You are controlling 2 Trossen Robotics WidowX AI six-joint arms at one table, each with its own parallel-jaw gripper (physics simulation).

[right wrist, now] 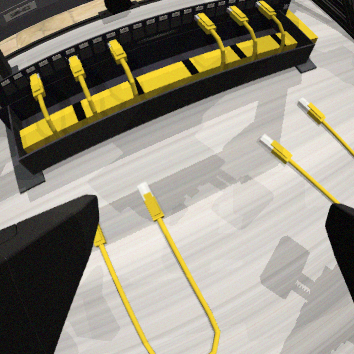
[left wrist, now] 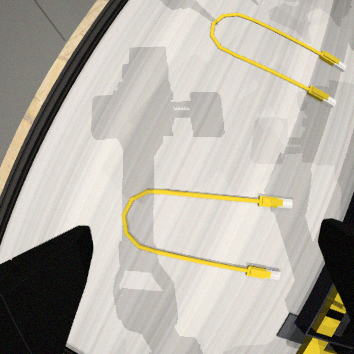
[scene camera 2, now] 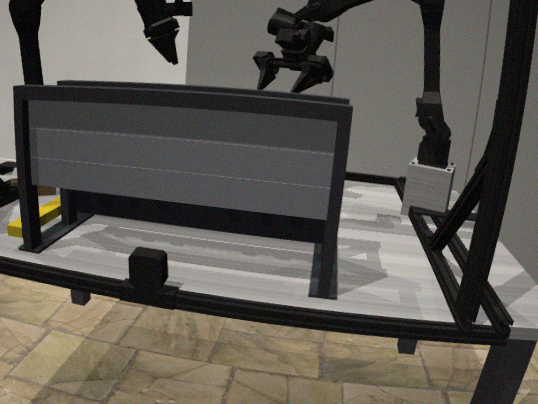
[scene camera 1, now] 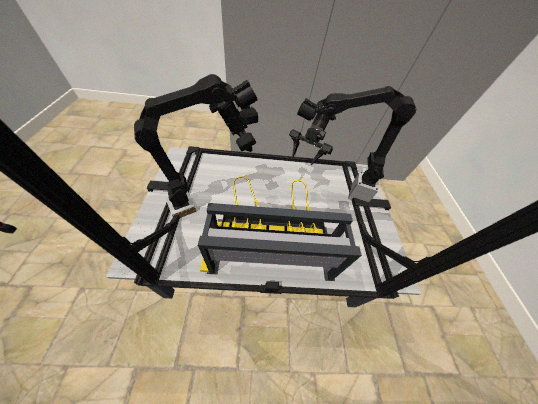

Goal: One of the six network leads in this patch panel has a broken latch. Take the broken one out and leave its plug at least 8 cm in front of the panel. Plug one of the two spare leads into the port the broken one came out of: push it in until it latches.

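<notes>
The patch panel faces the arms. Several yellow leads are plugged in; one plug and another plug border a wide gap. Latches are too small to judge. One spare lead and another spare lead lie as U-loops, plugs toward the panel. My left gripper is open, high above the table. My right gripper is open and empty above the table; its finger partly hides a spare plug in the right wrist view.
A dark trough with a segmented yellow strip runs before the ports. A yellow block lies beside the panel's end. Black rails edge the table. A small black box sits on the rail behind the panel.
</notes>
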